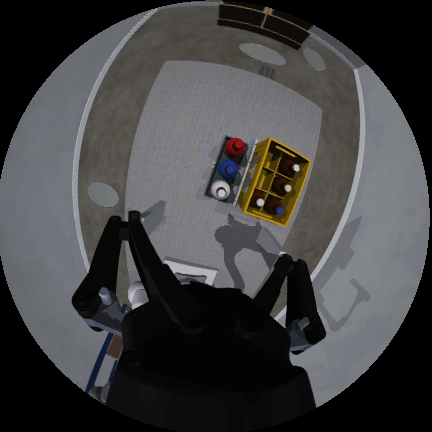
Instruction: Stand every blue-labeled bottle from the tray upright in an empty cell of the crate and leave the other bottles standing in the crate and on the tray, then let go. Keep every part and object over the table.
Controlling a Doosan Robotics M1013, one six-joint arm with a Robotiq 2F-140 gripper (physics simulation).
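Observation:
My gripper is open and empty, high above the table, with its fingers wide apart. The tray stands near the table's middle, ahead of the fingertips. It holds a red bottle, a blue bottle and a white bottle in a row, all upright; the blue one is in the middle. The yellow crate stands right of the tray. Three brown bottles with pale caps and a brown bottle with a blue cap stand in it. Its far and middle cells on the tray side look empty.
The table extends left of and beyond the tray; its right edge runs close behind the crate. A white base plate shows at the near side, partly hidden by the gripper. Dark shelving stands beyond the table. The arm's shadow lies near the crate.

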